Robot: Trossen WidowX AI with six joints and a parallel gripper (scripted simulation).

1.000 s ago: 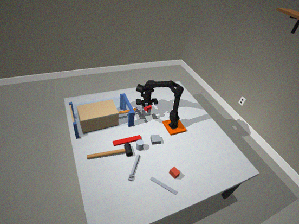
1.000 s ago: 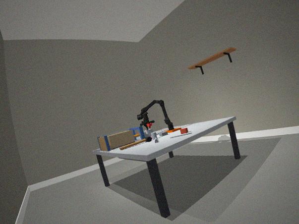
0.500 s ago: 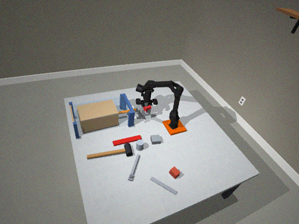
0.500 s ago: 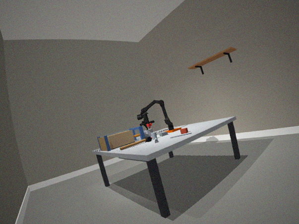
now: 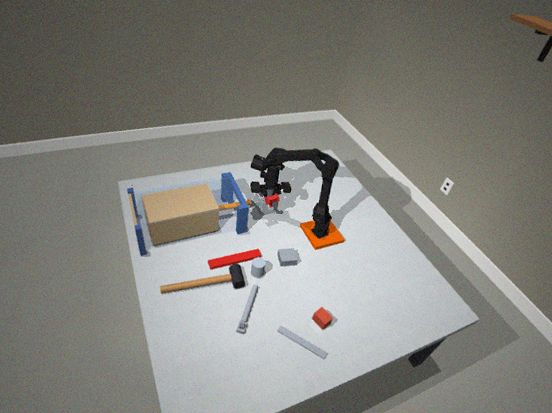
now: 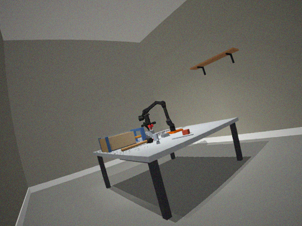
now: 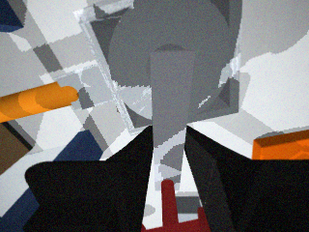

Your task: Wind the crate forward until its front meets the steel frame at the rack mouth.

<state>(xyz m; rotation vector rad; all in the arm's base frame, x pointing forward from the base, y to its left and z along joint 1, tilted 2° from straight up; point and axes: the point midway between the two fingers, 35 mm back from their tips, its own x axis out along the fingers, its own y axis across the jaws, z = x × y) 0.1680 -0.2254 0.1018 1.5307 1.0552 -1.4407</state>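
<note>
The grey crank arm is 20 mm above my gripper tip and 10 mm to the left of it. Round my gripper tip: red knob (50 mm to the left, 50 mm above, 20 mm ahead); then grey winch (60 mm below, 50 mm to the right, 30 mm behind); then grey block (290 mm to the left, 70 mm below, 60 mm ahead).
</note>
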